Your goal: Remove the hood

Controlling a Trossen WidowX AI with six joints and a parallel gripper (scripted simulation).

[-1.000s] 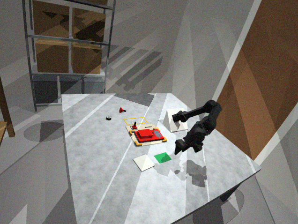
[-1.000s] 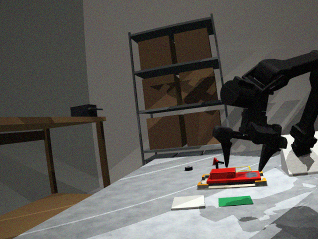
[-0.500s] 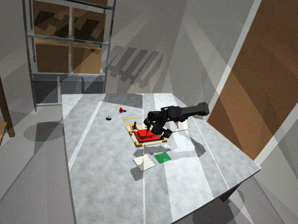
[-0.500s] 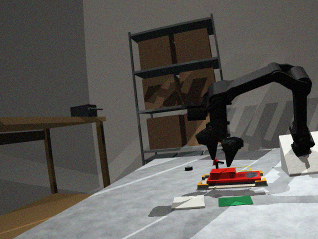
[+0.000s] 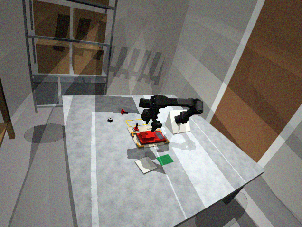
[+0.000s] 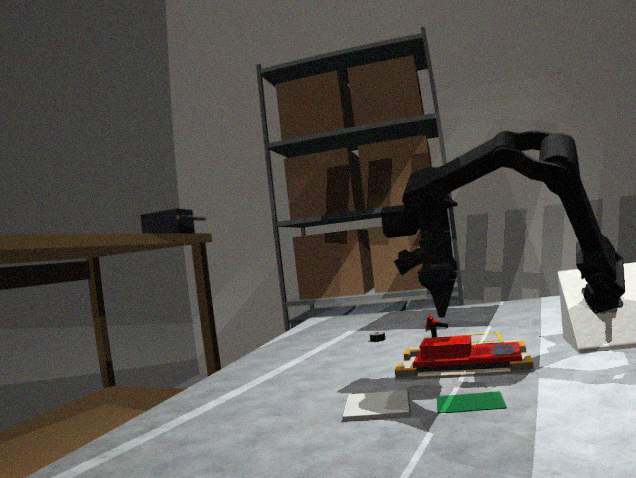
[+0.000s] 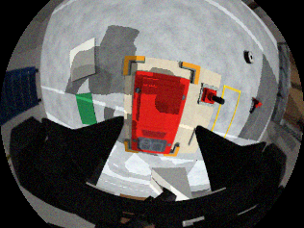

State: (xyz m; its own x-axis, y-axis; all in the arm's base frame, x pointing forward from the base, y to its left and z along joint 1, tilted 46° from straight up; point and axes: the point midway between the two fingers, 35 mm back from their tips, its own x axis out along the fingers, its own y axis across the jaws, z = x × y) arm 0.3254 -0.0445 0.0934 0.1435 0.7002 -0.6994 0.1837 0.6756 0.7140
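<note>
My gripper tip is 7 cm above the red hood. From my gripper tip the other things lie so: green wedge (21 cm to the left, 10 cm below, 1 cm behind); then white flat plate (20 cm to the left, 14 cm ahead, 10 cm below); then black wheel (30 cm to the right, 15 cm ahead, 10 cm below).
</note>
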